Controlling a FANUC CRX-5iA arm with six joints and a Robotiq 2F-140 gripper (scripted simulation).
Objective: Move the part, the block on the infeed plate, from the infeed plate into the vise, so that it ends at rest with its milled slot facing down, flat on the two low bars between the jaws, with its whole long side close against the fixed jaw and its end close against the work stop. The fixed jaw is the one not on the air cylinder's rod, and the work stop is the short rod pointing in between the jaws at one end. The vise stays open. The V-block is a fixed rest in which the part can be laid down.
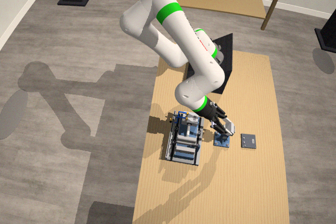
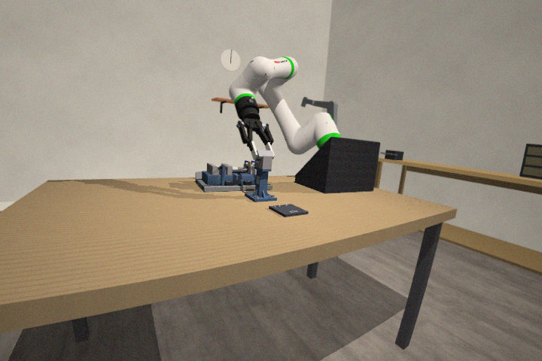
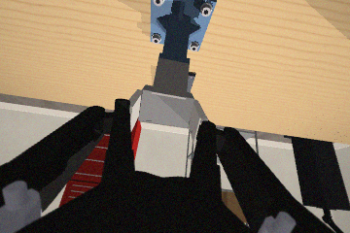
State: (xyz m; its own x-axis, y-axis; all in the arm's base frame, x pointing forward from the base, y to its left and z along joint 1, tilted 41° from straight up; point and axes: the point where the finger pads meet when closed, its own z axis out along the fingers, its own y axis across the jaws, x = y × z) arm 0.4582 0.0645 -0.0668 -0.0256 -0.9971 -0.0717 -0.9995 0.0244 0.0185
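The part is 2 cm to the left of my hand and 2 cm below it. From my hand the other things lie so: white cylinder rod 20 cm to the right, 10 cm below, 1 cm ahead; then V-block post 12 cm below, 2 cm to the left; then work stop 15 cm to the right, 10 cm ahead, 8 cm below.
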